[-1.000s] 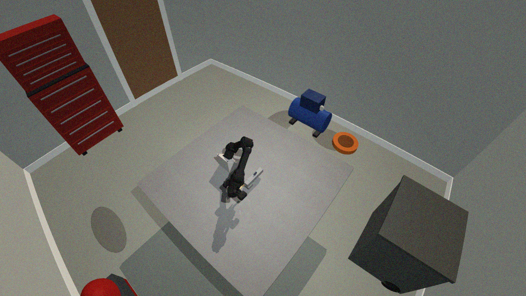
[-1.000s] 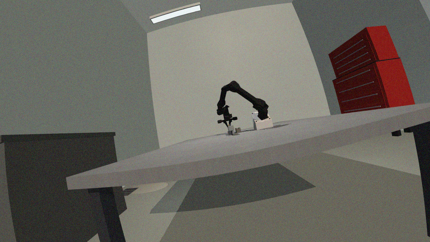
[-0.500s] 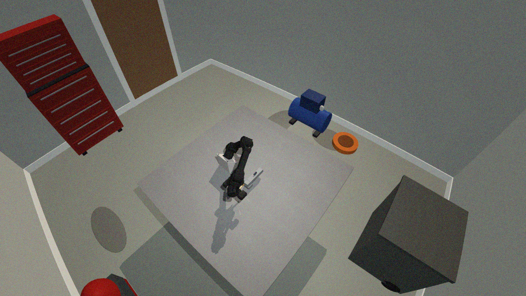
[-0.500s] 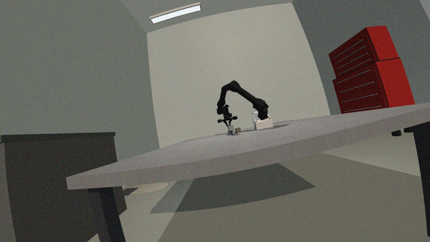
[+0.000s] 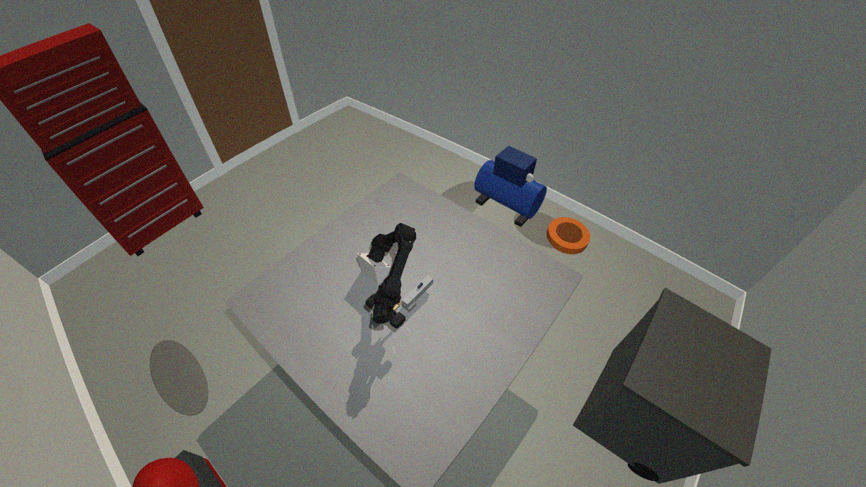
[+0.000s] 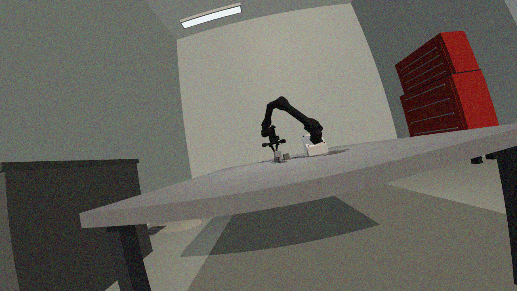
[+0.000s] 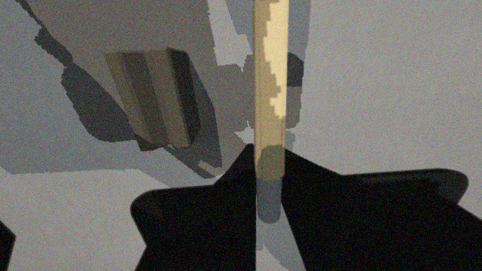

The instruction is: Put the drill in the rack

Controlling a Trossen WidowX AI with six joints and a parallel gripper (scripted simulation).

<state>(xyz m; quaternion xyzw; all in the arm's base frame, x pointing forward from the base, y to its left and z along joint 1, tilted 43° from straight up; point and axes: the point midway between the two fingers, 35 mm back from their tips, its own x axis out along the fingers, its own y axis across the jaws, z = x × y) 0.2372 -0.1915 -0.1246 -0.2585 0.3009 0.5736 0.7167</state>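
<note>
Right now my gripper tip is 40 mm to the right of the drill, 30 mm below it and 10 mm short of it. The rest, counted from my gripper tip: dark blue key: 220 mm to the left, 30 mm ahead; pale grey block: 200 mm to the left, 30 mm ahead, 10 mm below; rack: 70 mm behind, 40 mm to the left, 40 mm below.
</note>
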